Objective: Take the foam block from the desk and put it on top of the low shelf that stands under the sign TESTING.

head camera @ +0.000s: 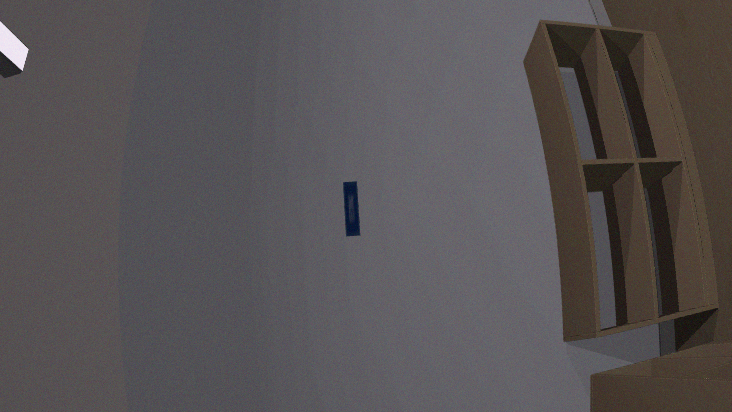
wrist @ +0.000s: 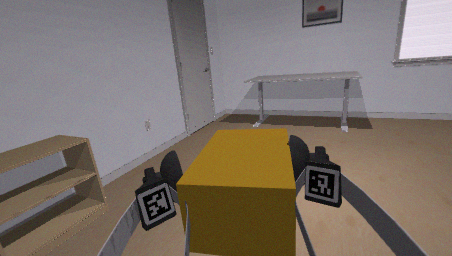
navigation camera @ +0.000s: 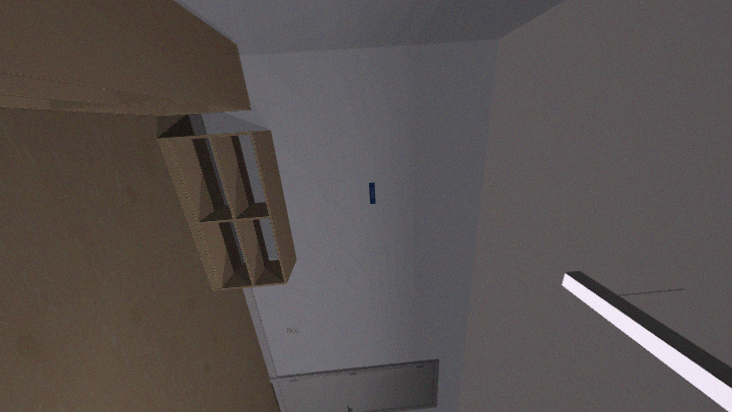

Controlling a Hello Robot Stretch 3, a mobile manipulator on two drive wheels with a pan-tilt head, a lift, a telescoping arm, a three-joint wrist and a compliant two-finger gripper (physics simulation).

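Places are measured from the robot's base along level axes (x ahead, y left, z up), in centimetres.
Pixels of known places: gripper, between the fingertips: (wrist: 233,161).
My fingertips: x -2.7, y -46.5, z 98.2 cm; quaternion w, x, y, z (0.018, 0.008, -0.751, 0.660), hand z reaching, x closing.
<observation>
Ahead of a thing's pixels: the offset from my fingertips to its top centre. Level surfaces: height alone.
The yellow foam block @[dx -0.7, dy +2.7, dz +2.1 cm] (wrist: 237,215) is between the two fingertips of my gripper (wrist: 233,161) in the wrist view, and both pads press on its sides. The desk @[dz -26.2 cm] (wrist: 305,77) stands far off by the back wall. The head and navigation views are turned sideways. A low wooden shelf @[dz -37.2 cm] (head camera: 571,204) (navigation camera: 275,194) (wrist: 45,146) with two rows of openings stands against the wall; in the wrist view it is at the left, apart from the block. A blue sign @[dx +160.0, dy -99.5, dz +44.4 cm] (head camera: 351,208) (navigation camera: 372,193) hangs on the wall above that shelf; its lettering is too blurred to read.
Another wooden unit (head camera: 660,391) (navigation camera: 204,66) stands near the low shelf, at a corner of the walls. A door (navigation camera: 384,386) (wrist: 192,75) is in the wall on the shelf's other side. A long ceiling lamp (head camera: 12,48) (navigation camera: 640,332) hangs overhead.
</observation>
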